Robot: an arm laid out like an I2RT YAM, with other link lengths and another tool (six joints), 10 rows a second.
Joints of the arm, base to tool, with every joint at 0 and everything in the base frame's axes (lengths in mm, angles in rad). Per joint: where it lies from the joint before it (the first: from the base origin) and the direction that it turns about. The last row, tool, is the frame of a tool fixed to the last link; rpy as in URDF.
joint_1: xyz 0 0 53.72 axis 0 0 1
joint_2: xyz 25.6 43.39 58.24 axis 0 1 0
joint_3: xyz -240.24 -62.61 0 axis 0 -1 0
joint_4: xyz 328.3 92.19 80.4 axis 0 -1 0
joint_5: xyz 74.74 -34.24 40.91 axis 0 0 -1
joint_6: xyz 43.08 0 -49 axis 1 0 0
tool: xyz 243 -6 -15 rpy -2.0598 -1.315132 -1.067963
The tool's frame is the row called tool.
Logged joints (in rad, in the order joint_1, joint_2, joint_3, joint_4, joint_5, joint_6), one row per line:
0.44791 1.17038 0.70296 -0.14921 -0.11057 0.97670
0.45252 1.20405 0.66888 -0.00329 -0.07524 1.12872
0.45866 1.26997 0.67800 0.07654 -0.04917 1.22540
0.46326 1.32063 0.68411 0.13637 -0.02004 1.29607
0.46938 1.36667 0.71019 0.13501 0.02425 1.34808
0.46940 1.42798 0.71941 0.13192 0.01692 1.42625
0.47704 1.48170 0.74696 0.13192 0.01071 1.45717
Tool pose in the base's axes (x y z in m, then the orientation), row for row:
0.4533 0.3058 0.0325 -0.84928 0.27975 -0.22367 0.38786
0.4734 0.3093 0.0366 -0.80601 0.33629 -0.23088 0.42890
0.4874 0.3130 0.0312 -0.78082 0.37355 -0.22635 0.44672
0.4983 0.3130 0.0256 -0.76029 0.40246 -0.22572 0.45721
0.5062 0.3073 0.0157 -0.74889 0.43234 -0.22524 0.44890
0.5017 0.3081 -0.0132 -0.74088 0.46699 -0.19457 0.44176
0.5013 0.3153 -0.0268 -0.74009 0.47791 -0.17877 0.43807
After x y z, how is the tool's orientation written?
As a quaternion, x y z w.
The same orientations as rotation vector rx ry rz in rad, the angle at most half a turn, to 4 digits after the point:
-2.1607 0.7117 -0.5690
-2.0120 0.8395 -0.5763
-1.9335 0.9250 -0.5605
-1.8738 0.9919 -0.5563
-1.8526 1.0695 -0.5572
-1.8387 1.1590 -0.4829
-1.8398 1.1880 -0.4444

